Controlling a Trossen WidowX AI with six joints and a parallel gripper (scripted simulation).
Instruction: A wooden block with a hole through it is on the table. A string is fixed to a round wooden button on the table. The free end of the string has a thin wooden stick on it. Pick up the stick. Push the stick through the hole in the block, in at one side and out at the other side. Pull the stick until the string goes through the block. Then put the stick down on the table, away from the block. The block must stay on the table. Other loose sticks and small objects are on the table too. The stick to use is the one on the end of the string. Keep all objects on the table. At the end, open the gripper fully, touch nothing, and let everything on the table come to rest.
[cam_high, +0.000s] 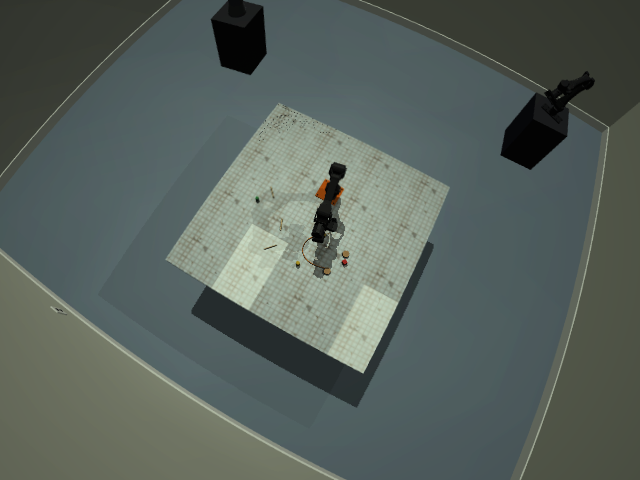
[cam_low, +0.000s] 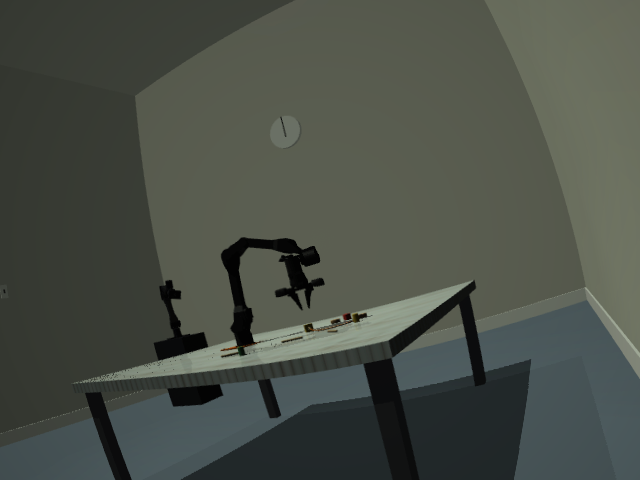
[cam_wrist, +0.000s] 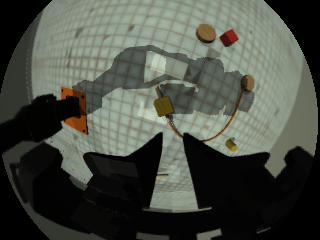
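Right now the yellow wooden block is 7 cm below my gripper tip, 2 cm to the left of it and 2 cm behind it. Also, from my gripper tip: red cube: 20 cm to the left, 9 cm ahead, 8 cm below; round wooden disc: 19 cm to the left, 8 cm below, 3 cm ahead; round wooden button: 17 cm ahead, 13 cm to the left, 8 cm below.
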